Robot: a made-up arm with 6 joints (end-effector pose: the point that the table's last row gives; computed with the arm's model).
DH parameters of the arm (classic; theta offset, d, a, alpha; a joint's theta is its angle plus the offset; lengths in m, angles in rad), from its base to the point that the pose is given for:
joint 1: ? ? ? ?
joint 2: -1.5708 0 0.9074 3.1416
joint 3: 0 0 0 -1.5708
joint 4: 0 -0.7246 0 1.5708
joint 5: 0 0.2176 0 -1.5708
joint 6: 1.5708 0 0 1.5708
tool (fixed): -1.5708 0 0 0
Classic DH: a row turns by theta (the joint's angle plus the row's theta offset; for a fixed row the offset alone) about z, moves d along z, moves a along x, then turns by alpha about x.
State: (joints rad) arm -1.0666 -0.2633 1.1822 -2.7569 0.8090 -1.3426
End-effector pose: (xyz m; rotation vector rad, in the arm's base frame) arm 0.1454 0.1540 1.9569 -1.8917 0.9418 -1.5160
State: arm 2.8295 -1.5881 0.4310 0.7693 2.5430 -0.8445
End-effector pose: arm 1.3402 -0.2681 0.9438 -1.2550 1.6549 0.8449
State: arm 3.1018 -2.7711 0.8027 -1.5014 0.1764 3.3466
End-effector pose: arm 1.0772 -0.0278 -0.5801 1.3186 0.4674 -0.1726
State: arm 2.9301 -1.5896 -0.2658 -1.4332 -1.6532 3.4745
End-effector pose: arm 0.5157 -0.0802 1.0049 -1.8106 2.5074 0.2114
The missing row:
joint 1: 0 0.3721 0 -1.5708
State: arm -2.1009 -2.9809 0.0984 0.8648 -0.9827 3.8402
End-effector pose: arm 0.3225 0.8295 -0.6438 -0.7106 -1.7596 0.7692
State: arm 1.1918 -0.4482 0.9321 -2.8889 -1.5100 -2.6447
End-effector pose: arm -0.2707 -0.1103 1.8911 1.1438 -2.4437 -0.3999
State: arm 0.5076 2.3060 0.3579 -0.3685 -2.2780 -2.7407
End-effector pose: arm 0.3899 -0.0154 -0.8813 1.4979 -0.2266 2.6061
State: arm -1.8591 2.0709 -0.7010 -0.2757 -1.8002 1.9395
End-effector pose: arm -0.2290 -0.0356 -0.2696 1.9667 -0.5289 1.4859
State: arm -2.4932 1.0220 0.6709 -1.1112 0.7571 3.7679
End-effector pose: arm -1.1642 -0.7610 0.4131 -0.0127 -3.0490 0.5778
